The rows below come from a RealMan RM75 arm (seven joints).
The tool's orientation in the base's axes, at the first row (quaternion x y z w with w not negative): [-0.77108 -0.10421 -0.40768 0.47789]
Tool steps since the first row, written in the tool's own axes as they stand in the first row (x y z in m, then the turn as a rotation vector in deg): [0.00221 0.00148 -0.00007 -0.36 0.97 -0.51]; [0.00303 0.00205 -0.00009 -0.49 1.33 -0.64]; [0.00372 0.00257 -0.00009 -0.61 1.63 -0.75]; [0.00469 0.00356 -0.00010 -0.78 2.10 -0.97]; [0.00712 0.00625 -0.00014 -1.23 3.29 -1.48]
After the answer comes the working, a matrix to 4 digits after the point.
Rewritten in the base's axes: [0.00220 -0.00134 0.00066 0.03 -0.84 -0.79]; [0.00304 -0.00184 0.00089 0.08 -1.11 -1.09]; [0.00377 -0.00227 0.00105 0.11 -1.33 -1.35]; [0.00494 -0.00301 0.00112 0.14 -1.71 -1.73]; [0.00796 -0.00500 0.00114 0.23 -2.65 -2.73]
The tool's axes in the first row as the columns of a matrix, in the base's axes (rounded; the answer above uses it unrounded):
[0.6459 0.5504 0.5291]
[-0.2289 -0.5215 0.8219]
[0.7283 -0.6520 -0.2108]

